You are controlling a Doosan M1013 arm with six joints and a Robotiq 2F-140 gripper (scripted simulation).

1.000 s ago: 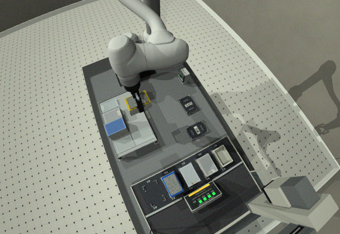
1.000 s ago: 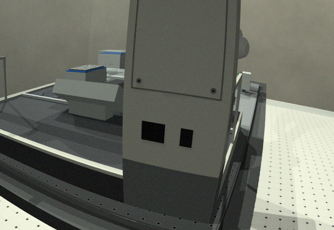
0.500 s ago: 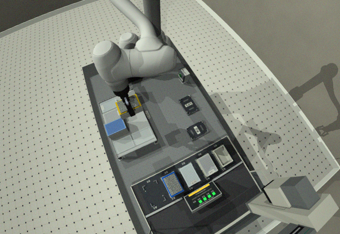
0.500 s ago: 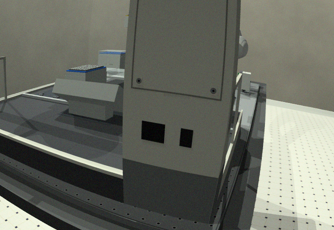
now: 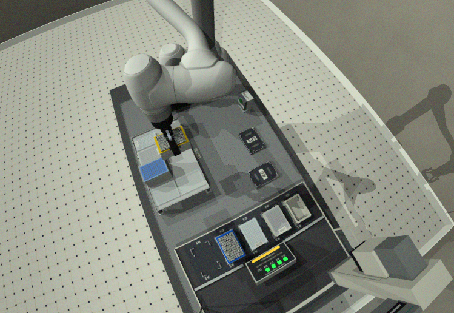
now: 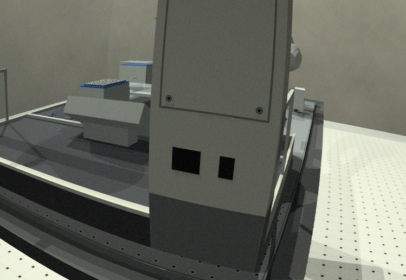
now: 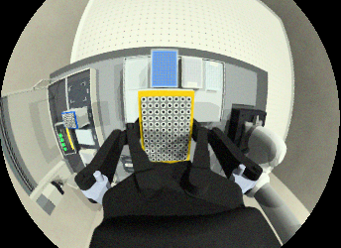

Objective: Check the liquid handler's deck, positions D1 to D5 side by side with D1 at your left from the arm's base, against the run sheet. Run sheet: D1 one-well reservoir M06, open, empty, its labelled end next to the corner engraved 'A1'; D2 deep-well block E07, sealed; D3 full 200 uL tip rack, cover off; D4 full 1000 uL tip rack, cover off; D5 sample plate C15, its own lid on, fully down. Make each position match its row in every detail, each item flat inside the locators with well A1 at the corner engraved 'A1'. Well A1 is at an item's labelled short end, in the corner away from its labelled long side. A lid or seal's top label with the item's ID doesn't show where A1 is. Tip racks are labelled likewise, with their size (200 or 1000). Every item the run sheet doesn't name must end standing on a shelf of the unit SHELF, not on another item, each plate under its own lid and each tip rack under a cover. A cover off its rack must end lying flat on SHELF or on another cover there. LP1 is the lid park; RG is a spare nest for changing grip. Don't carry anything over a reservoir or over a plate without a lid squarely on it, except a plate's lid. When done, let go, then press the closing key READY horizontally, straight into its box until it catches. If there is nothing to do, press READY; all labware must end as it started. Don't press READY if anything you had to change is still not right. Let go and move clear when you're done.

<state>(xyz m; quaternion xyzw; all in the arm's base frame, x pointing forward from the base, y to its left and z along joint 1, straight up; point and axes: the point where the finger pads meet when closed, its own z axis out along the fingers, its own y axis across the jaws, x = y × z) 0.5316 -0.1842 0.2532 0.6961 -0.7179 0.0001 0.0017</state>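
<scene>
Right now my hand is 10 mm to the right of the yellow-rimmed tip rack, 10 mm below it and 10 mm past it. From my hand the other things lie so: blue-rimmed tip rack 470 mm ahead, 200 mm below, 30 mm to the left; then shelf unit 260 mm below, 70 mm to the right, 60 mm behind; then spare nest 360 mm to the left, 310 mm below, 230 mm ahead.
</scene>
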